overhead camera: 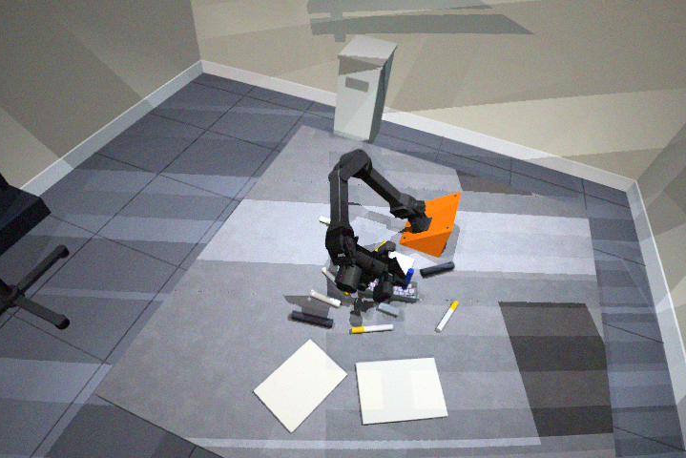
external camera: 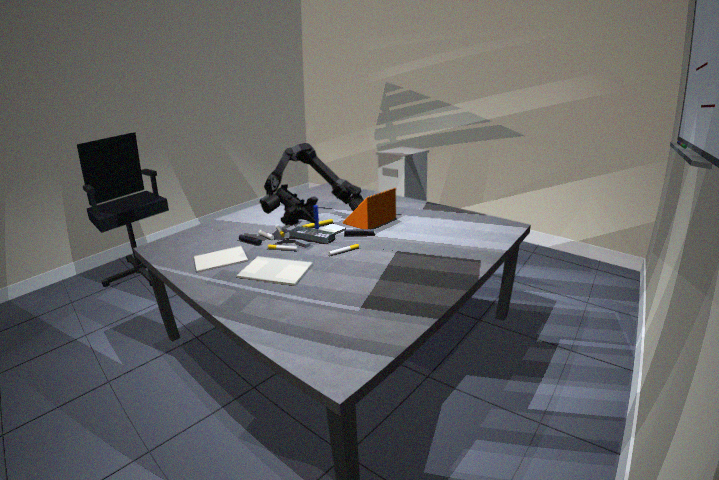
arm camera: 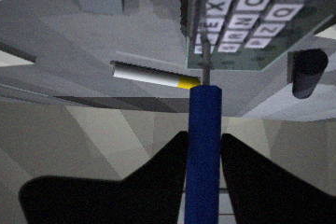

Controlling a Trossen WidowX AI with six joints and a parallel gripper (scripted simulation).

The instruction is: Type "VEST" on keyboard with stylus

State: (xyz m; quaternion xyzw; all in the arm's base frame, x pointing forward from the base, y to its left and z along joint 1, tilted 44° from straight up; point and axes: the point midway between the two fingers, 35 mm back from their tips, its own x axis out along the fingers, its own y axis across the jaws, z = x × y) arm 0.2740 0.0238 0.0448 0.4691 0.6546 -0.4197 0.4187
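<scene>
Right now the blue stylus is 2 cm below my gripper tip. The rest, counted from my gripper tip: grey block (6 cm ahead, 2 cm to the right, 8 cm below); white pad (12 cm behind, 4 cm to the right, 8 cm below).
</scene>
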